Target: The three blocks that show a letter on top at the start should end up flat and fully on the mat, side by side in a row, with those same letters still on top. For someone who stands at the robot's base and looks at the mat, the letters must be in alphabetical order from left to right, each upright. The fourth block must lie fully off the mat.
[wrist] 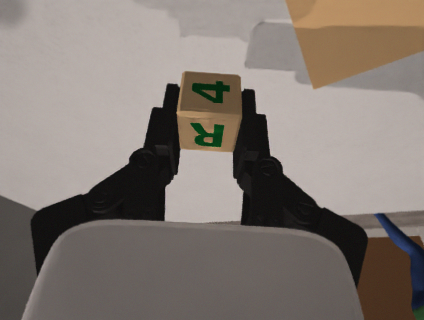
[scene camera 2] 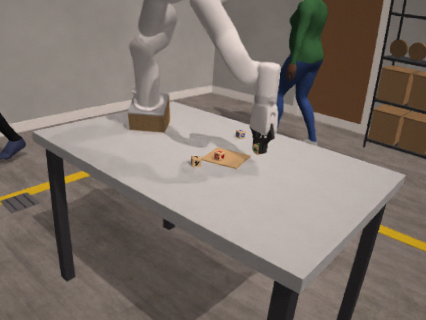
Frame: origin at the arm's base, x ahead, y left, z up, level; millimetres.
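Seen in the pictures: gripper, fingertip midpoint: (wrist: pixel 209 105) (scene camera 2: pixel 259 151); arm's base, origin of the base link: (scene camera 2: pixel 148 102).
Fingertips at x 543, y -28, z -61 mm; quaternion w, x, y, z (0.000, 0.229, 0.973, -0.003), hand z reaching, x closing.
Observation:
Pixels of each thing's middle, then the offset from my fingertips to it. Level surfaces: height alone.
- green-marked wooden block, body centre: (wrist: pixel 209 113) (scene camera 2: pixel 258 148) 2 mm back, 3 mm right, 9 mm up
- tan mat, body centre: (scene camera 2: pixel 226 157) 120 mm back, 19 mm right, 53 mm down
- red-marked block, body centre: (scene camera 2: pixel 219 155) 127 mm back, 54 mm right, 36 mm down
- black-marked block, body centre: (scene camera 2: pixel 195 161) 163 mm back, 148 mm right, 40 mm down
- blue-marked block, body centre: (scene camera 2: pixel 240 134) 196 mm back, 215 mm left, 40 mm down
- white table, its level: 55 mm down
My gripper (scene camera 2: pixel 260 145) (wrist: pixel 209 105) is shut on the green-marked wooden block (scene camera 2: pixel 256 148) (wrist: pixel 209 95) and holds it above the table, to the right of the mat in the scene view. In the wrist view, this block shows a green 4 and a green R. The tan mat (scene camera 2: pixel 234 159) (wrist: pixel 350 50) lies flat. A red-marked block (scene camera 2: pixel 219 155) sits on its left part. A black-marked block (scene camera 2: pixel 196 161) stands off the mat, to its left. A blue-marked block (scene camera 2: pixel 240 134) stands off the mat, behind it. The marks on these three are too small to read surely.
The white table (scene camera 2: pixel 310 200) carries the robot's base on a wooden block (scene camera 2: pixel 150 120) at its back left. A person in green (scene camera 2: pixel 307 35) stands behind the table. A shelf rack with boxes stands at the far right. Arm shadows cross the table near the mat.

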